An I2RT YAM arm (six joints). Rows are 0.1 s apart.
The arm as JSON. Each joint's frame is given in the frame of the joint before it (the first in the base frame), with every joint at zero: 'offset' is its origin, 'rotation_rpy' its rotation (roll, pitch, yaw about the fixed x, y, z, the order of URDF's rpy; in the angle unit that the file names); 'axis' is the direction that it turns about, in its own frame. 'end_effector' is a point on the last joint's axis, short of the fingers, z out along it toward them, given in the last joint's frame.
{
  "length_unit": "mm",
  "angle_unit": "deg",
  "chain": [
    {
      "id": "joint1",
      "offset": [
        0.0,
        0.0,
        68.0
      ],
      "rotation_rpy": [
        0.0,
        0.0,
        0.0
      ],
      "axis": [
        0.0,
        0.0,
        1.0
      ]
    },
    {
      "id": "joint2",
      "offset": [
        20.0,
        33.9,
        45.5
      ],
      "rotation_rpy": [
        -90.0,
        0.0,
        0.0
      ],
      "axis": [
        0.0,
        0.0,
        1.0
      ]
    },
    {
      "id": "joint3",
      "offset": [
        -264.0,
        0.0,
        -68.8
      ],
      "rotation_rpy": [
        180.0,
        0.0,
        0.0
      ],
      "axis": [
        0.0,
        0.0,
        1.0
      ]
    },
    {
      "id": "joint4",
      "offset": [
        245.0,
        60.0,
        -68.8
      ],
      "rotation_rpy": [
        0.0,
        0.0,
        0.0
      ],
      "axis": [
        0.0,
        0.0,
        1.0
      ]
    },
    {
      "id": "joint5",
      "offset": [
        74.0,
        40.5,
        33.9
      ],
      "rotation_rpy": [
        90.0,
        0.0,
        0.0
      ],
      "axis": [
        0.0,
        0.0,
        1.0
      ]
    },
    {
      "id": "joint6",
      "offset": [
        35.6,
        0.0,
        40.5
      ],
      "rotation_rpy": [
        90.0,
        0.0,
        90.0
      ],
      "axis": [
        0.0,
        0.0,
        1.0
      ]
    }
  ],
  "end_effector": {
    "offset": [
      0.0,
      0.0,
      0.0
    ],
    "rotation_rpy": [
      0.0,
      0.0,
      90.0
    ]
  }
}
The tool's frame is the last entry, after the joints.
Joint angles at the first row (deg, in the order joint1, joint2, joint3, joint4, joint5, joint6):
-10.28, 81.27, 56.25, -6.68, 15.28, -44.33
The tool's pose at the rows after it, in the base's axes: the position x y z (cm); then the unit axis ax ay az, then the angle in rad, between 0 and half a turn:
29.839 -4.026 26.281 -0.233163 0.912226 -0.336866 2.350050
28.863 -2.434 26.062 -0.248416 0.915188 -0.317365 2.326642
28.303 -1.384 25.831 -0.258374 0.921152 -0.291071 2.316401
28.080 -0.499 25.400 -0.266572 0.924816 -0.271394 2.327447
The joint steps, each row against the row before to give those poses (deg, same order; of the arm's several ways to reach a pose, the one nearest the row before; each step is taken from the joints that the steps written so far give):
4.47, -3.93, -4.32, 0.07, 0.76, 0.92
2.87, -2.55, -2.25, -0.67, -0.52, 1.53
1.91, -1.23, -0.94, -1.49, -1.30, 1.86
1.75, -0.08, -0.39, -1.49, -0.37, 1.40

